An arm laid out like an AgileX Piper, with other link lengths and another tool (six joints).
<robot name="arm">
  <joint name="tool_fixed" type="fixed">
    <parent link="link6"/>
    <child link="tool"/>
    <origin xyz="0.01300 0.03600 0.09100" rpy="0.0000 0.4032 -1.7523"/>
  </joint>
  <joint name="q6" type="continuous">
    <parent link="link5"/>
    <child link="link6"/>
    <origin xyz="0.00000 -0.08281 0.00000" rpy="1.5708 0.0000 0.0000"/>
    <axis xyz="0 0 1"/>
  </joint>
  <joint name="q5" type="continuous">
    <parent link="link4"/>
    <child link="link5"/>
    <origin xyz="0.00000 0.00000 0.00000" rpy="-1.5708 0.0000 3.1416"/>
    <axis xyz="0 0 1"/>
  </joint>
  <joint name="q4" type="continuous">
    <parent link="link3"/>
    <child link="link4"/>
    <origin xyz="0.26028 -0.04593 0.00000" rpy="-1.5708 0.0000 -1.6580"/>
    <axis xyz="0 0 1"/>
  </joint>
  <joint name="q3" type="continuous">
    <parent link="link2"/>
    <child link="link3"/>
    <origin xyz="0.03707 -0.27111 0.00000" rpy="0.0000 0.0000 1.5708"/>
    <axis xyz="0 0 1"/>
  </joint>
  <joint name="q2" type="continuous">
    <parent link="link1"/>
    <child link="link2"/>
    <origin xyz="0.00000 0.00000 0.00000" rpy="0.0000 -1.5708 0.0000"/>
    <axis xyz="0 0 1"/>
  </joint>
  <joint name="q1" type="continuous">
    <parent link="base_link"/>
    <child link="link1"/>
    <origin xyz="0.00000 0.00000 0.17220" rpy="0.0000 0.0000 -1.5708"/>
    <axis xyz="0 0 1"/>
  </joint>
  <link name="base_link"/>
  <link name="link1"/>
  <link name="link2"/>
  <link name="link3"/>
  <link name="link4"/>
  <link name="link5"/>
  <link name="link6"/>
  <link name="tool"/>
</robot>
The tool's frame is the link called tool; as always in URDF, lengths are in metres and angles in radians. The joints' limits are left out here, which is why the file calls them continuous.
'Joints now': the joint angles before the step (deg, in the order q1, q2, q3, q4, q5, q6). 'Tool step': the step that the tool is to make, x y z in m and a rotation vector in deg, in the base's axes. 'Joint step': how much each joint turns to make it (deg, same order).
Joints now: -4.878, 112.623, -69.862, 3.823, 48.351, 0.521
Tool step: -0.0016, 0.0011, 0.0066, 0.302, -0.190, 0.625
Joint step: 0.000, -1.007, -0.004, 0.424, 0.894, -0.835
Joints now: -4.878, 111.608, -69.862, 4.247, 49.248, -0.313
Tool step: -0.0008, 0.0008, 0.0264, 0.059, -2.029, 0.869
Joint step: -0.003, -3.826, -0.575, 0.245, 2.442, -0.862
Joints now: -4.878, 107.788, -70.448, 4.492, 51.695, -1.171
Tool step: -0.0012, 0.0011, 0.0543, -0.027, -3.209, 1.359
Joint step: 0.002, -6.151, -3.774, 0.138, 6.808, -0.950
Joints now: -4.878, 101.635, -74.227, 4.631, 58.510, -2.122
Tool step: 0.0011, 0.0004, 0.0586, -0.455, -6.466, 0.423
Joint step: 0.005, -6.109, -4.457, 0.023, 4.106, -0.110
